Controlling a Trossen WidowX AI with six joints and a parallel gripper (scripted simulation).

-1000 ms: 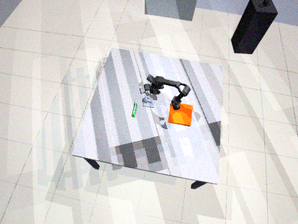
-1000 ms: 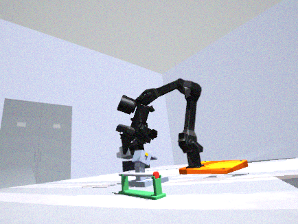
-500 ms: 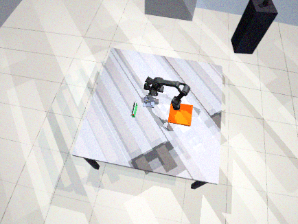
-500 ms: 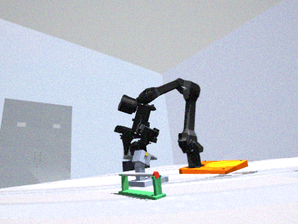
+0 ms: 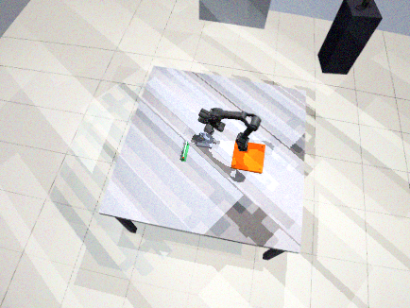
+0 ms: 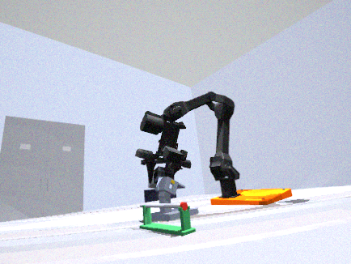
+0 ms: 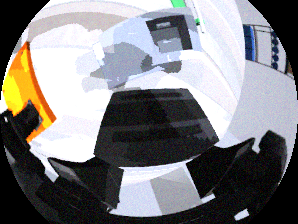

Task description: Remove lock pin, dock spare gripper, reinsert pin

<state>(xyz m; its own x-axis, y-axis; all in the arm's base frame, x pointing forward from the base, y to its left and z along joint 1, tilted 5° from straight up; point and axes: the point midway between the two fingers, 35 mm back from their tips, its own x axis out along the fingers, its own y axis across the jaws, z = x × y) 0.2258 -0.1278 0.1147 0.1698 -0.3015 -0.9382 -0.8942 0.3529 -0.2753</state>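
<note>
The grey mount lies 90 mm to the left of my gripper tip, 40 mm below it and 40 mm ahead of it. Round my gripper tip: green rack: 180 mm to the left, 170 mm ahead, 70 mm below; spare gripper: 10 mm above.
</note>
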